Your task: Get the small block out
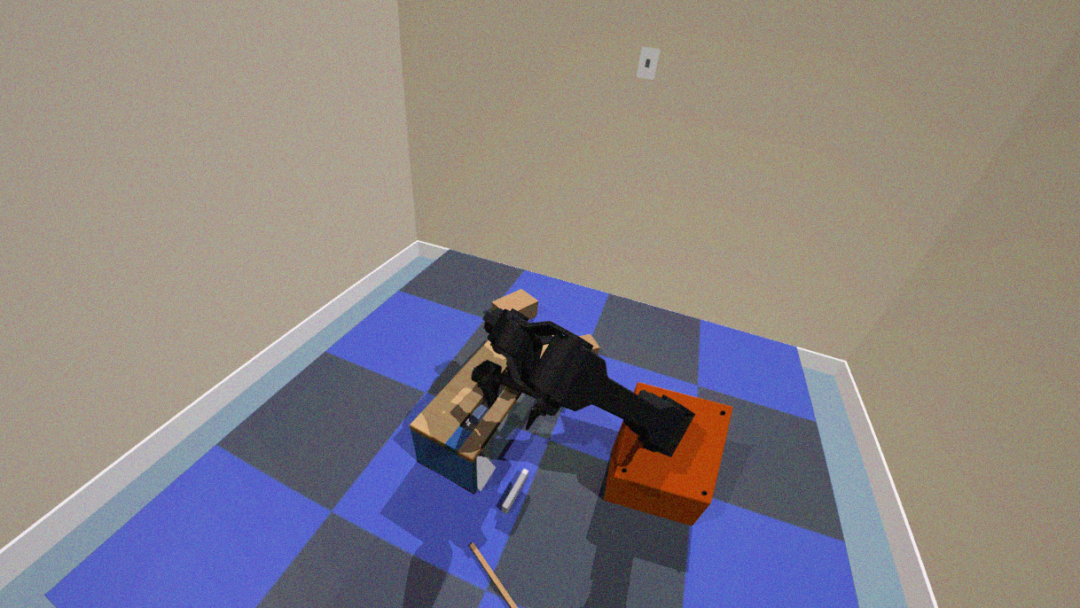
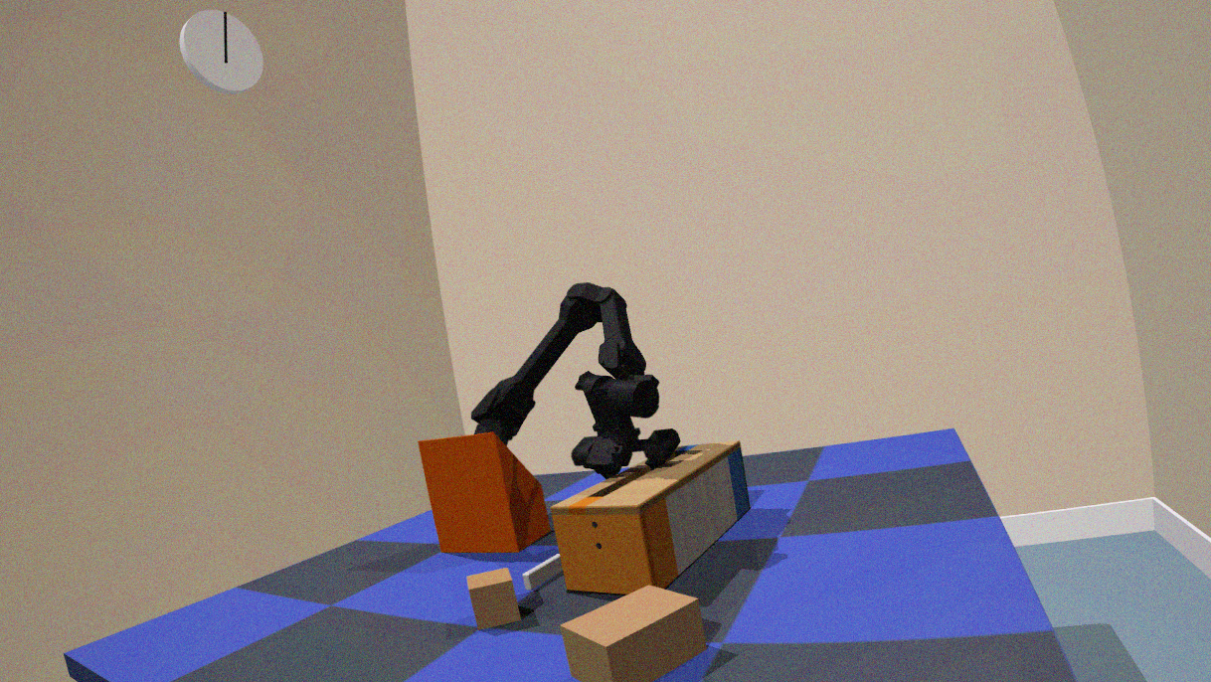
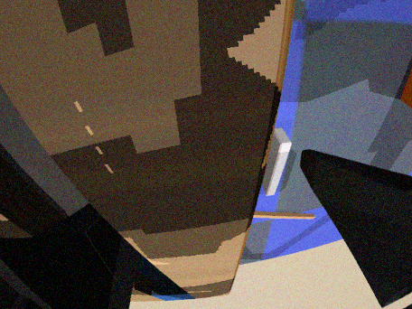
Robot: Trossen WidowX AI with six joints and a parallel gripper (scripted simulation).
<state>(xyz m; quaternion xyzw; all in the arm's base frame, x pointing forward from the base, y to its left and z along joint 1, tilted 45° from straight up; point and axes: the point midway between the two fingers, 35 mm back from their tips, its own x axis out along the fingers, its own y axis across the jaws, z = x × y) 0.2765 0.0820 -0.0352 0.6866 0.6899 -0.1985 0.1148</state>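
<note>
The dark grey-blue block is 60 mm ahead of my gripper tip and 20 mm to the left of it. From my gripper tip the other things lie so: thin wooden stick (260 mm to the left, 100 mm behind, 80 mm below); then box (60 mm to the right, 30 mm ahead, 20 mm below); then tan cube (340 mm to the right, 80 mm behind, 60 mm below).
</note>
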